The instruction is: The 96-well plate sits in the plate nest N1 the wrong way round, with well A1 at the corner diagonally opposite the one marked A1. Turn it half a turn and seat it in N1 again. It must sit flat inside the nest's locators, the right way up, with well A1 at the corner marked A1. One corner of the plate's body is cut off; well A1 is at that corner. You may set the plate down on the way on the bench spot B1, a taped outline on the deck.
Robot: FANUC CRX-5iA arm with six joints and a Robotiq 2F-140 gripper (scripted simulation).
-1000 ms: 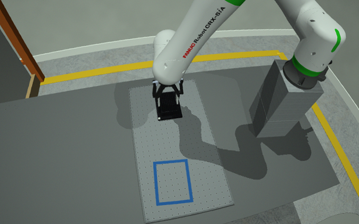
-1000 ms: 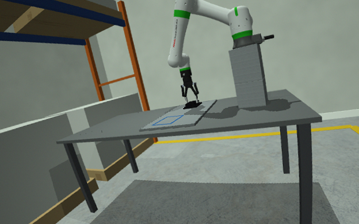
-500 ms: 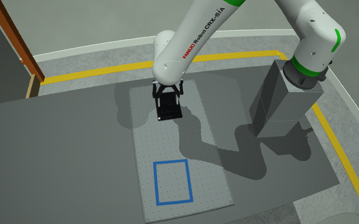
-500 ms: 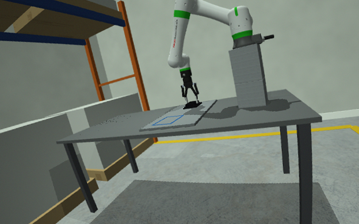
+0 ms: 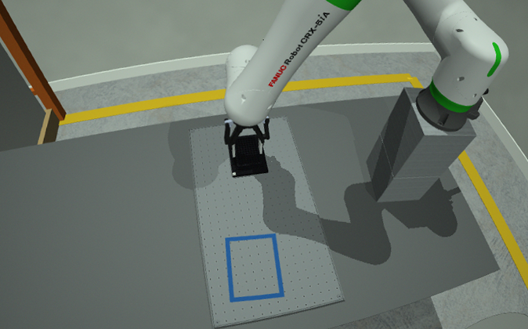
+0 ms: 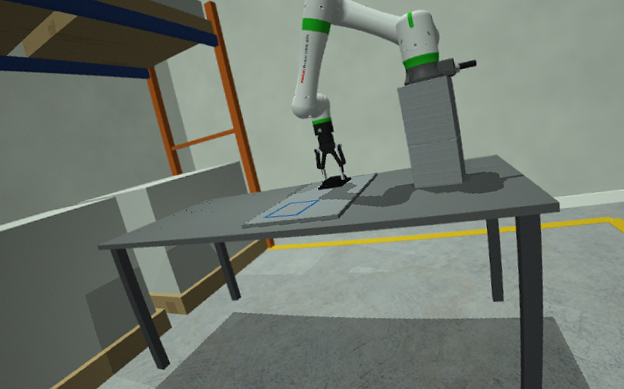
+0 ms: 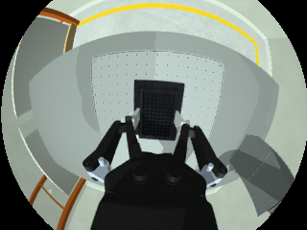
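Right now the black 96-well plate is 2 cm below my hand. The rest, counted from my hand: black plate nest N1: 4 cm below; then white A1 mark: 7 cm to the left, 6 cm ahead, 3 cm below.
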